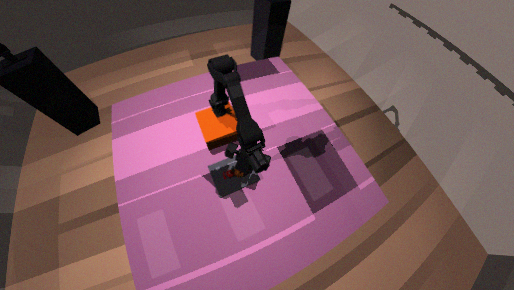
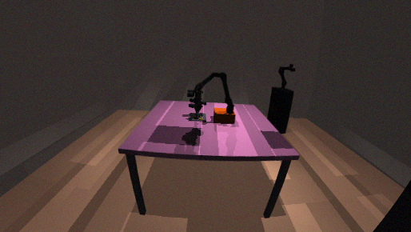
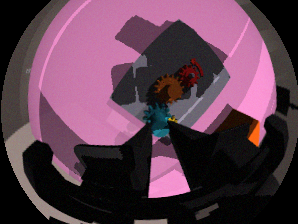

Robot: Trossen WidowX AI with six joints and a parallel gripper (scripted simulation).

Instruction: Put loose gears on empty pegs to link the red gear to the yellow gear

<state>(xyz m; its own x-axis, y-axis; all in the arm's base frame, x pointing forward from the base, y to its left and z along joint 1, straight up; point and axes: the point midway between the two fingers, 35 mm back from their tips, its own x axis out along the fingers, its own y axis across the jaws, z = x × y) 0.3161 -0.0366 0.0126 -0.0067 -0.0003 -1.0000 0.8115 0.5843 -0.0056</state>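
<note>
The yellow gear is 4 cm behind my gripper tip, 1 cm to the left of it and 5 cm below it. The rest, counted from my gripper tip: teal gear (1 cm below); red gear (2 cm behind, 8 cm to the right, 5 cm below); orange gear (4 cm to the right, 5 cm below).
</note>
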